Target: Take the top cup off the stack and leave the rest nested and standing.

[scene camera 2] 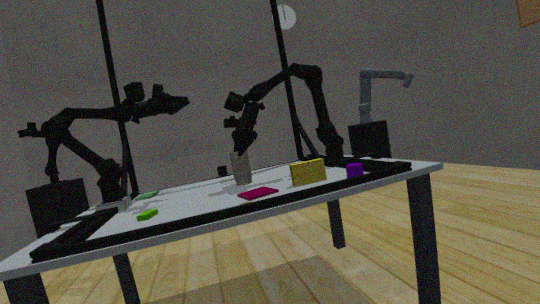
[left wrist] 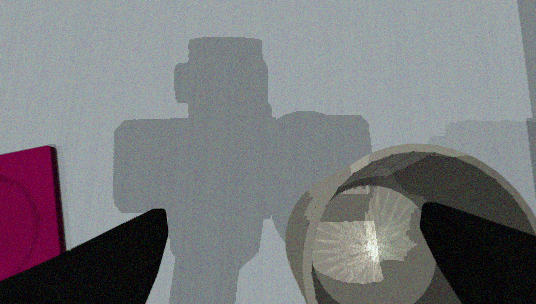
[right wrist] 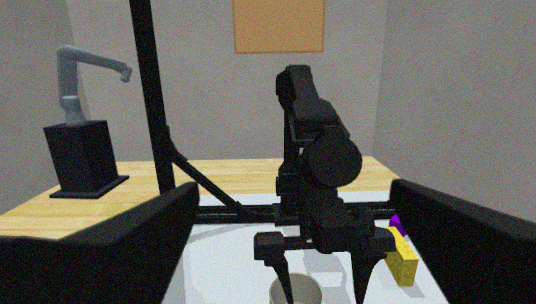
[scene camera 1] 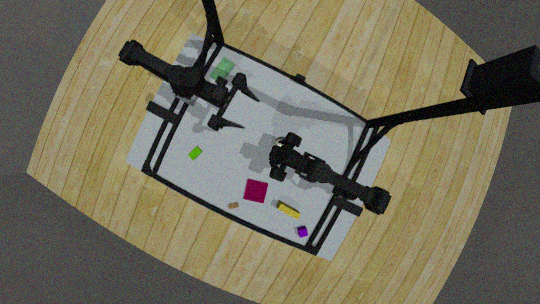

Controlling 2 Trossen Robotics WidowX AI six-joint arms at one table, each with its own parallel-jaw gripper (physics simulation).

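Frame: origin at the left arm's base, x right, y ahead, z up, level; millimetres.
Seen in the pictures: left gripper, fingertip midpoint: (scene camera 2: pixel 236 155) (left wrist: pixel 294 217); right gripper, fingertip midpoint: (scene camera 2: pixel 188 99) (right wrist: pixel 294 189) (scene camera 1: pixel 252 114); left arm's base, link origin: (scene camera 2: pixel 335 159) (right wrist: pixel 289 210); right arm's base, link origin: (scene camera 2: pixel 113 200) (scene camera 1: pixel 187 91).
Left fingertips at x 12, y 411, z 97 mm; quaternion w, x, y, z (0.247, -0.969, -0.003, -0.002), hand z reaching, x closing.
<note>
Offsets run from my left fingertips to a thing's top centre. "*": to the spot under its first point.
The grey-beige cup stack {dx +38, dy -15, dz +15 mm} (scene camera 2: pixel 242 170) (left wrist: pixel 372 250) (right wrist: pixel 309 289) stands upright on the table; how many cups are nested cannot be told. In scene camera 1 it is mostly hidden under the left arm. My left gripper (scene camera 1: pixel 283 156) (scene camera 2: pixel 242 151) (left wrist: pixel 294 217) (right wrist: pixel 325 300) is open and points down at rim height, off-centre. One finger overlaps the cup's mouth; the other is outside, over the table. Whether the first finger is inside the cup cannot be told. My right gripper (scene camera 1: pixel 251 114) (scene camera 2: pixel 187 100) is open, level and empty, high above the table, away from the stack.
A magenta square {* dx -200, dy -10, dz -110 mm} (scene camera 1: pixel 256 191) (scene camera 2: pixel 258 193) (left wrist: pixel 25 210) lies near the stack. A yellow block {dx -218, dy -181, dz -48 mm} (scene camera 1: pixel 288 210) (scene camera 2: pixel 308 172) (right wrist: pixel 401 259) and purple cube {dx -300, dy -303, dz -78 mm} (scene camera 1: pixel 302 231) (scene camera 2: pixel 354 170) stand towards the right. A bright green block {dx -156, dy +329, dz -103 mm} (scene camera 1: pixel 195 153) (scene camera 2: pixel 147 215), pale green pad {dx +263, dy +385, dz -108 mm} (scene camera 1: pixel 223 68) and tan piece {dx -311, dy +62, dz -110 mm} (scene camera 1: pixel 233 205) lie elsewhere.
</note>
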